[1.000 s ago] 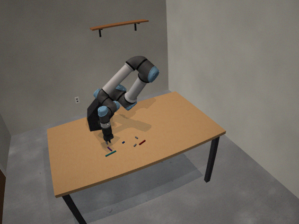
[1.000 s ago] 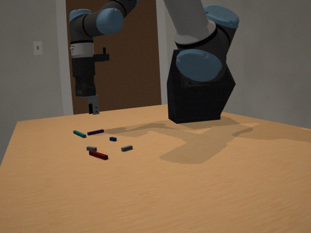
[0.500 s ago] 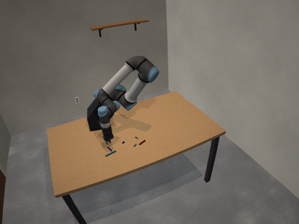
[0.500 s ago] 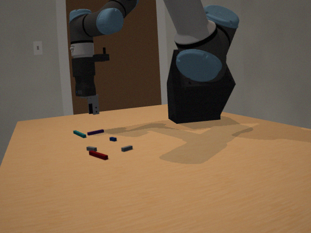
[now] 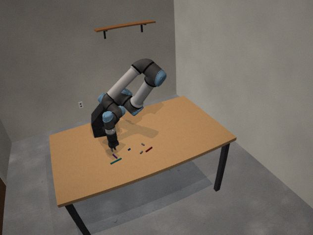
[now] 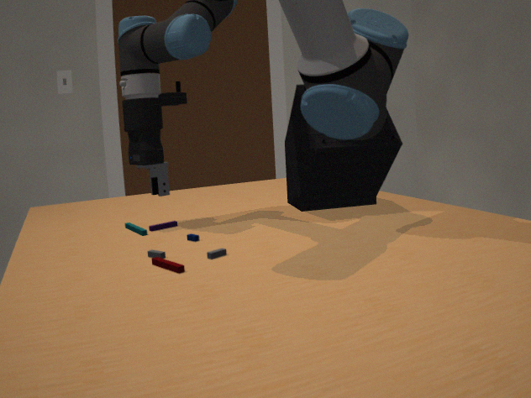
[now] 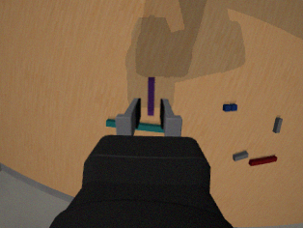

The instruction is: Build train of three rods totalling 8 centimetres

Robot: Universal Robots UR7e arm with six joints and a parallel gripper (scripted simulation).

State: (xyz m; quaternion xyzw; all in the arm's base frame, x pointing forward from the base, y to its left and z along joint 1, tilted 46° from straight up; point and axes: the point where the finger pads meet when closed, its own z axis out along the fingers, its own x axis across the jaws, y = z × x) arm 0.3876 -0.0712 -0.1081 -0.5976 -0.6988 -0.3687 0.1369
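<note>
Right now my hand is 8 cm above the purple rod. The rest, counted from my hand: red rod (27 cm to the left, 8 cm below, 6 cm ahead); then turquoise rod (8 cm below, 6 cm ahead, 1 cm to the right).
</note>
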